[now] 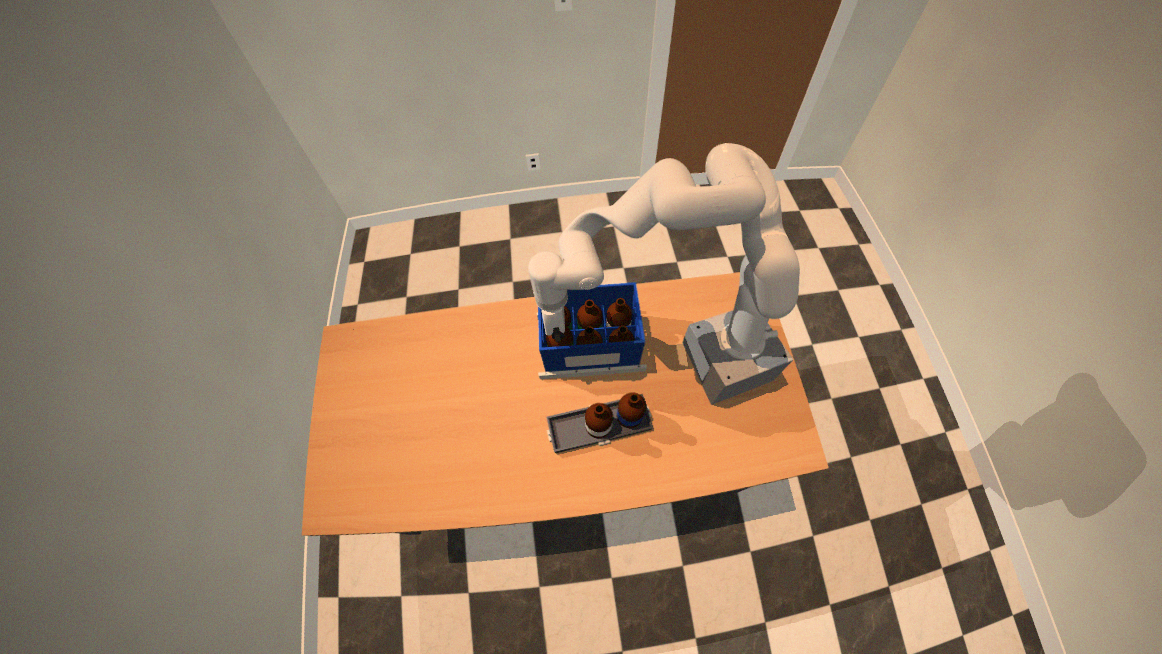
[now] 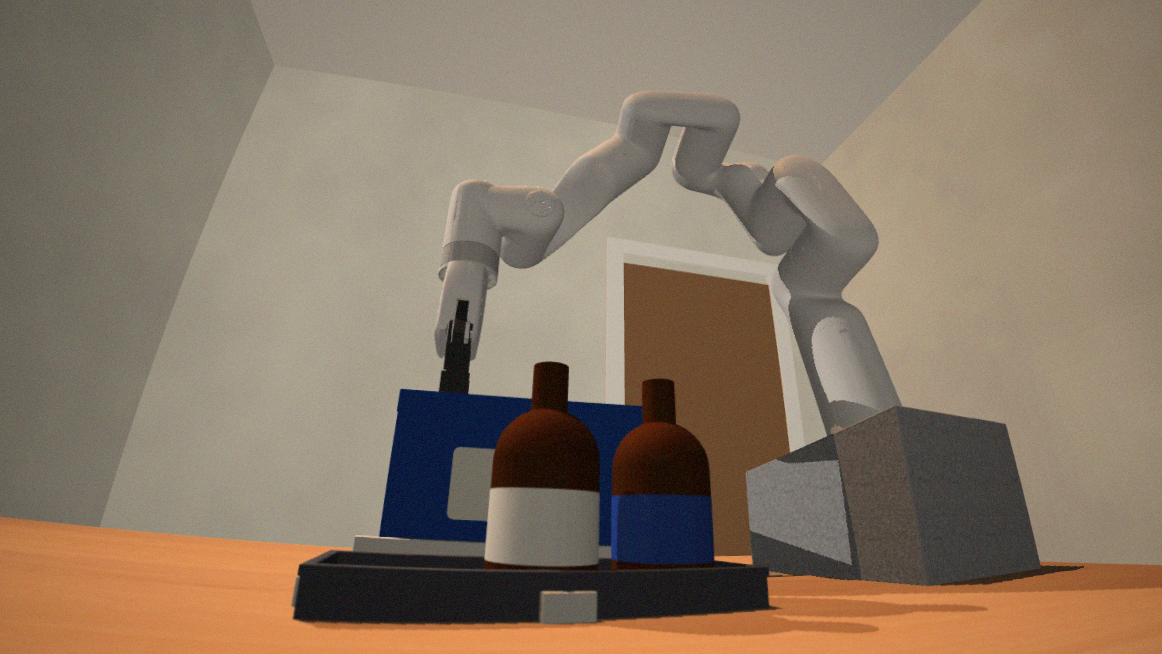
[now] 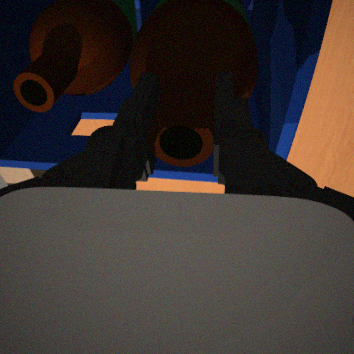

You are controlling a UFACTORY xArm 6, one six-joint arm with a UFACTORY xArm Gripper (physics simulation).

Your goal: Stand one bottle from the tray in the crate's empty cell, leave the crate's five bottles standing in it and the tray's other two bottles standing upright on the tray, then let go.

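Frame: origin at the arm's base, x left, y back, z up, level; centimetres.
Where they show: gripper, between the fingertips: (image 1: pixel 557 331) (image 3: pixel 187 98); arm's base, origin of its link: (image 1: pixel 742 341) (image 2: pixel 874 449).
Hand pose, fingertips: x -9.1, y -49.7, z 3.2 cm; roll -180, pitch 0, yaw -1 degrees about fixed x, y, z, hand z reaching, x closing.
Note:
Each offset is from my fingertips to the top centre of the thing. Level surfaces: height alone.
The blue crate @(dx -3.3, dy +9.0, dz +0.7 cm) (image 1: pixel 554 359) (image 2: pixel 422 463) (image 3: pixel 299 95) holds brown bottles standing in its cells. My gripper (image 1: pixel 556 328) (image 2: pixel 454 385) (image 3: pixel 187 98) is shut on the neck of a brown bottle @(dx +0.0, dy +0.1, dz +3.5 cm) (image 1: pixel 558 339) (image 3: pixel 195 40) with a green label. This bottle is upright inside the front left cell; the crate wall hides its base, so whether it touches the crate's floor cannot be told. The white-label bottle @(dx +22.3, dy +7.5, dz -0.8 cm) (image 1: pixel 598 417) (image 2: pixel 543 519) and blue-label bottle @(dx +20.9, dy +16.5, dz -0.8 cm) (image 1: pixel 631 407) (image 2: pixel 661 524) stand upright on the dark tray @(dx +22.0, dy +7.7, dz -14.2 cm) (image 1: pixel 569 434) (image 2: pixel 406 597).
A neighbouring crate bottle @(dx -7.5, dy +9.6, dz -0.5 cm) (image 1: pixel 589 314) stands in the back row's middle cell; the arm partly hides the back left cell. The crate walls rise close around the fingers. The robot's grey base (image 1: pixel 735 377) (image 2: pixel 959 495) stands right of the crate on the wooden table @(dz -16.8 cm) (image 1: pixel 422 422) (image 2: pixel 162 593).

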